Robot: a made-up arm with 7 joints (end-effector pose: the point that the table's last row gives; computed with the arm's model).
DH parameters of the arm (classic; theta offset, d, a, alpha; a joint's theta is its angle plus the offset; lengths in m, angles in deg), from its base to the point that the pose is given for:
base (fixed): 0 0 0 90
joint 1: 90 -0.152 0 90
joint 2: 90 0 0 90
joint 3: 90 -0.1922 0 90
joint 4: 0 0 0 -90
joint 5: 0 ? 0 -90
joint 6: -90 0 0 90
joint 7: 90 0 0 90
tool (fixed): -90 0 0 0
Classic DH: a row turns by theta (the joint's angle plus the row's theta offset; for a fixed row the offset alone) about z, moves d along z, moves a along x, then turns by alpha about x.
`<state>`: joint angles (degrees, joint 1 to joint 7).
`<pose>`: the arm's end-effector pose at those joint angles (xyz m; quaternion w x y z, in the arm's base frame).
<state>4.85 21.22 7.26 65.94 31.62 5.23 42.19</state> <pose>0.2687 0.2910 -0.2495 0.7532 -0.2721 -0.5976 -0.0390</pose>
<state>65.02 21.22 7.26 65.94 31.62 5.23 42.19</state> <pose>0.3501 0.2910 0.1090 0.3521 -0.2159 -0.8947 -0.1702</pose>
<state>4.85 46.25 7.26 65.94 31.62 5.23 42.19</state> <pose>0.2616 0.3928 -0.1655 0.7947 -0.0921 -0.5800 -0.1533</pose>
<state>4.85 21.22 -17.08 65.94 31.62 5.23 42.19</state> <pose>0.2630 0.1937 -0.2879 0.7787 -0.3735 -0.4728 -0.1748</pose>
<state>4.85 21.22 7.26 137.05 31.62 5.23 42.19</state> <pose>0.1821 0.1713 0.0306 0.3083 -0.2526 -0.8327 -0.3844</pose>
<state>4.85 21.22 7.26 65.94 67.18 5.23 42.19</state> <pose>0.2687 0.2910 -0.2495 0.5964 -0.4227 -0.6605 0.1715</pose>
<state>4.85 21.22 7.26 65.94 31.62 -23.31 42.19</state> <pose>0.2687 0.2910 -0.2495 0.6143 -0.1719 -0.7618 -0.1128</pose>
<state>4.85 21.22 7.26 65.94 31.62 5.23 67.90</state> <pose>0.2687 0.2910 -0.2495 0.6737 -0.4329 -0.5740 -0.1710</pose>
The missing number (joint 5, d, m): -0.2723
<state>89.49 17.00 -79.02 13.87 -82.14 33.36 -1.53</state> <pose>0.4554 0.2242 0.0084 0.1416 0.8812 -0.0590 -0.4471</pose>
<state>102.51 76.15 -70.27 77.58 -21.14 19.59 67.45</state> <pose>0.2764 0.3356 0.1533 0.7288 0.4212 -0.2406 -0.4832</pose>
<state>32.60 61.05 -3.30 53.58 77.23 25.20 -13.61</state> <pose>0.2825 0.4555 -0.0357 0.7239 0.0445 -0.5763 0.3766</pose>
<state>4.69 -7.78 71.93 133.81 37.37 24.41 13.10</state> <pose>0.0631 0.3366 -0.0239 0.4027 0.1086 -0.8440 0.3372</pose>
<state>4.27 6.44 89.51 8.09 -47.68 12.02 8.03</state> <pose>0.0342 0.2419 -0.4533 0.9300 0.0014 -0.0087 0.3675</pose>
